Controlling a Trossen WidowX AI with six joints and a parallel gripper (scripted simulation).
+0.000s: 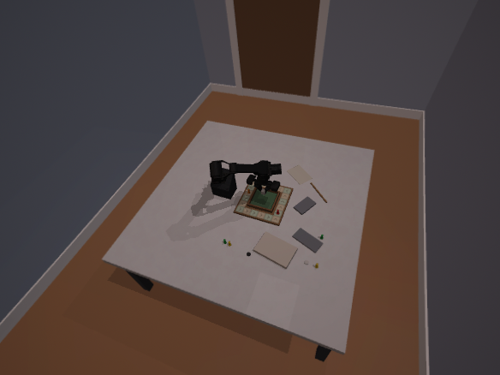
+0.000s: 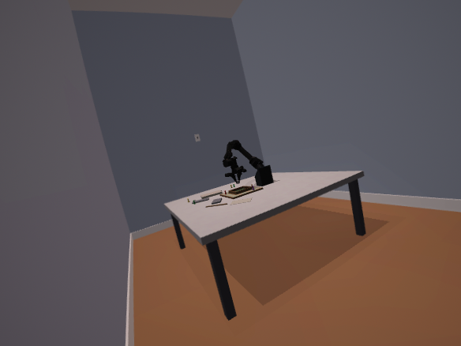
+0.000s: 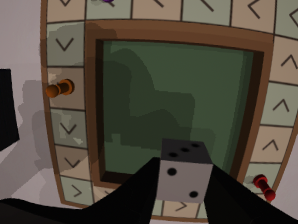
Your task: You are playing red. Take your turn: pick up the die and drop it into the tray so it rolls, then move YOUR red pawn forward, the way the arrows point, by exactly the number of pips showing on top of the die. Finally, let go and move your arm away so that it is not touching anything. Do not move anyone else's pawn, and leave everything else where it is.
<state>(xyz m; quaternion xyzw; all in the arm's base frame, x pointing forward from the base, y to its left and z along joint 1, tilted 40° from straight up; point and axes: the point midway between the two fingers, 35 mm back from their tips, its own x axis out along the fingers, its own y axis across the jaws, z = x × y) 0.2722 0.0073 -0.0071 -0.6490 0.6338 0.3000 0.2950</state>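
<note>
Right now my gripper tip is 11 cm short of the red pawn, 6 cm to the left of it and 6 cm above it. From my gripper tip the other things lie so: green felt tray: 8 cm below; wooden stick: 29 cm ahead, 18 cm to the left, 9 cm below; die: right at my gripper tip.
</note>
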